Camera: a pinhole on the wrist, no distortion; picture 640 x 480 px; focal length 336.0 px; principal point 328.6 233.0 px. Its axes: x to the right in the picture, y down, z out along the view. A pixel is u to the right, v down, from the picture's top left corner.
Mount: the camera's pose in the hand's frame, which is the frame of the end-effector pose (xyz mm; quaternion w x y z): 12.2 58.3 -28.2 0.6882 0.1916 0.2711 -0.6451
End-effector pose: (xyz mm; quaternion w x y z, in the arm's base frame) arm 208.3 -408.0 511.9 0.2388 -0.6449 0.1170 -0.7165
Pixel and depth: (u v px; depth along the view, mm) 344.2 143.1 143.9
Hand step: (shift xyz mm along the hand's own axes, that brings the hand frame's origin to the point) -7.7 -38.9 83.2
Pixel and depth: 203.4 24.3 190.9
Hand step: -82.8 -14.2 175.0
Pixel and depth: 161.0 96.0 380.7
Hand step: -97.7 -41.0 399.7
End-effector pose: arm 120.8 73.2 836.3 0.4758 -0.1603 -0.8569 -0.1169
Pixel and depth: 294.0 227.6 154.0
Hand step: 28.8 -24.0 101.9
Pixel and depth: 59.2 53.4 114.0
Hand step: -35.8 54.3 122.6
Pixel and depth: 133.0 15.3 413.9
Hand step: -206.6 -32.0 467.0
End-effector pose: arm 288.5 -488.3 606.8 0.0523 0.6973 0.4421 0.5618
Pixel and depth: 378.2 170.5 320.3
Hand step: -5.6 -180.9 197.3
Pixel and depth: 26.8 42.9 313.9
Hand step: -130.2 70.0 406.7
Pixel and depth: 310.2 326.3 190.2
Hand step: 88.3 -45.2 122.0
